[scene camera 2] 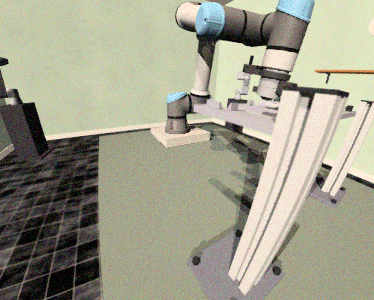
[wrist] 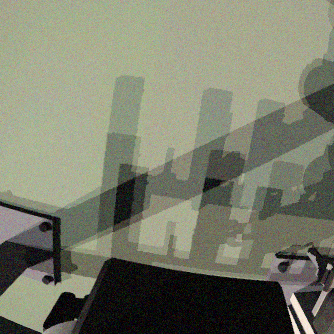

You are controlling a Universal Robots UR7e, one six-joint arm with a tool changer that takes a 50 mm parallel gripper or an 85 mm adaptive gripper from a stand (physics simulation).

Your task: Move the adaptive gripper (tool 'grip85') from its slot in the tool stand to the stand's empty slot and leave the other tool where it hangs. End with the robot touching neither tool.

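Frame: origin at the arm's base, x up, y right, z ahead, level; millimetres.
Seen in the pictures: arm's base at its link origin: [scene camera 2: 177, 131].
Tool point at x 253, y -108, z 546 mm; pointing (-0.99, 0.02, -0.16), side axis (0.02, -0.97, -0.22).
Offsets run from my tool point to a thing's top centre. "spot": to the spot under its first point.
The arm's wrist end [scene camera 2: 270, 90] is low over the stand's pale rail {spot: dx -22, dy +222, dz +171 mm} [scene camera 2: 235, 118], close behind the near post {spot: dx -9, dy +199, dz +239 mm} [scene camera 2: 305, 120]. Whether a tool is coupled under it is hidden by the rail and post. A dark part [scene camera 2: 235, 127] shows beneath the rail, too small to name. In the wrist view, a large black body [wrist: 195, 302] fills the bottom centre; it hides what lies below, and no fingertips show. The adaptive gripper, the other tool and the empty slot cannot be told apart in these views.
Another post {spot: dx -128, dy -250, dz +136 mm} [scene camera 2: 350, 150] stands at the right. A foot plate {spot: dx -287, dy +237, dz +208 mm} [scene camera 2: 212, 272] carries the near post. In the wrist view, bolted plates [wrist: 22, 225] [wrist: 300, 274] flank the black body. A dark cabinet [scene camera 2: 25, 125] stands at the left. Shadows of arm and stand cross the floor.
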